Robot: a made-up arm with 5 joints.
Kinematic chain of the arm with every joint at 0, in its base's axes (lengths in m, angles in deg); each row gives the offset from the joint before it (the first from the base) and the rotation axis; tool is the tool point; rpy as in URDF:
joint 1: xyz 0.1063 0 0.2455 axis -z
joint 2: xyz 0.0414 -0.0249 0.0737 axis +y
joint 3: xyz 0.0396 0 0.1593 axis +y
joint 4: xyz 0.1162 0 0.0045 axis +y
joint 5: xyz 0.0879 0.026 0 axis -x
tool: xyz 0 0 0 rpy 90 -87.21 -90
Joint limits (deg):
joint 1: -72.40..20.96
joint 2: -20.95..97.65
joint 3: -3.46..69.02
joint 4: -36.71..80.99
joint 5: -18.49..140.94
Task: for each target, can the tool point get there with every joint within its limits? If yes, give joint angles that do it. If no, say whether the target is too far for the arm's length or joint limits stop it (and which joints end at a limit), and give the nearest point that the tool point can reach.
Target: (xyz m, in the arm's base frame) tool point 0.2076 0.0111 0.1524
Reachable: yes | joints -5.63 73.57 42.60 13.61 44.95
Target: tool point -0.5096 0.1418 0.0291
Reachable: no: too far | nearest point 0.1189 0.0432 0.1191 | short by 0.642 m
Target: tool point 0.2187 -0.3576 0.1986
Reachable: no: joint limits stop it (at a limit: joint 1) | nearest point 0.3242 -0.0823 0.1986 | short by 0.295 m
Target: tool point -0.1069 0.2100 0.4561
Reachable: no: joint limits stop it (at a limit: joint 1, joint 2, joint 4) | nearest point 0.1571 0.1637 0.4480 | short by 0.268 m
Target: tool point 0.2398 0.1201 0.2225
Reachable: yes | joints -41.63 36.35 60.04 -19.78 81.51
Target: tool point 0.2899 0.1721 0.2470
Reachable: yes | joints -42.90 36.96 14.44 34.19 112.03
